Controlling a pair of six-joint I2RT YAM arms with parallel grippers.
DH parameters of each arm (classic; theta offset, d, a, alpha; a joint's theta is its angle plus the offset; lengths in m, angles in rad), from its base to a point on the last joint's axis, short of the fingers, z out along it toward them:
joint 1: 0 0.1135 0.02 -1.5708
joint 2: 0 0 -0.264 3.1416
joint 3: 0.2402 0 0.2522 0
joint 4: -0.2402 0 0.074 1.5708
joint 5: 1.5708 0 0 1.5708
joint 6: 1.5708 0.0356 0 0
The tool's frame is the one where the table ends.
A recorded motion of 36 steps. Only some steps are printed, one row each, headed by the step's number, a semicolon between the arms.
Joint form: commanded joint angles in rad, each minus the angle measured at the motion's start. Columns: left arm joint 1, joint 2, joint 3, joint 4, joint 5, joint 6; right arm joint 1, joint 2, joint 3, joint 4, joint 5, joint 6.
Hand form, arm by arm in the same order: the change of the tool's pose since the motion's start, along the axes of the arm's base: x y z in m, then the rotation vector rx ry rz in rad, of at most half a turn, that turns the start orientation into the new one. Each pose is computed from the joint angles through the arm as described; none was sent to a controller.
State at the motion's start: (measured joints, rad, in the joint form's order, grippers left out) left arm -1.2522 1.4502 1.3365 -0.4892 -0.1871 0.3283; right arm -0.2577 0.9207 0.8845 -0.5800 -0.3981 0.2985
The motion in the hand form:
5: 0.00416 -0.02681 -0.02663 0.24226 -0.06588 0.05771; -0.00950 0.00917 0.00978 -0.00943 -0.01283 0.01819
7: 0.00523 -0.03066 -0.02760 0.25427 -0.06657 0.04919; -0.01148 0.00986 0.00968 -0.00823 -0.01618 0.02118
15: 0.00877 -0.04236 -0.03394 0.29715 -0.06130 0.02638; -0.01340 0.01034 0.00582 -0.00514 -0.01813 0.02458
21: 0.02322 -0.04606 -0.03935 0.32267 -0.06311 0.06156; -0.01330 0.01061 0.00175 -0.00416 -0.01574 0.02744
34: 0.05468 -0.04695 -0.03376 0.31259 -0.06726 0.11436; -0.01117 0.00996 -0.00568 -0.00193 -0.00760 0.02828
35: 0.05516 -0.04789 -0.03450 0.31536 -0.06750 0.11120; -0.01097 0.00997 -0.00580 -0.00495 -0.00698 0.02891
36: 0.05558 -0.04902 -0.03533 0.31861 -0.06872 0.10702; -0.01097 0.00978 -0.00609 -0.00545 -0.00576 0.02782
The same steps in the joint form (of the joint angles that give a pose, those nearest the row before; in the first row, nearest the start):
5: -0.0272 0.1526 0.1011 -0.1471 -0.1521 0.0503; 0.0389 -0.0413 0.0206 -0.0444 0.0205 0.0073
7: -0.0271 0.1703 0.1185 -0.1561 -0.1485 0.0587; 0.0397 -0.0507 0.0161 -0.0462 0.0176 0.0077
15: -0.0260 0.2273 0.1663 -0.1847 -0.1368 0.0782; 0.0390 -0.0632 -0.0041 -0.0371 0.0123 0.0082
21: 0.0066 0.2645 0.1918 -0.1918 -0.1490 0.0858; 0.0403 -0.0664 -0.0208 -0.0264 0.0108 0.0076
34: 0.0830 0.3079 0.2586 -0.1918 -0.1383 0.1117; 0.0390 -0.0615 -0.0465 -0.0046 0.0088 0.0066
35: 0.0833 0.3124 0.2616 -0.1920 -0.1366 0.1148; 0.0396 -0.0605 -0.0463 -0.0048 0.0106 0.0038
36: 0.0833 0.3173 0.2648 -0.1919 -0.1351 0.1193; 0.0387 -0.0603 -0.0469 -0.0052 0.0112 0.0033

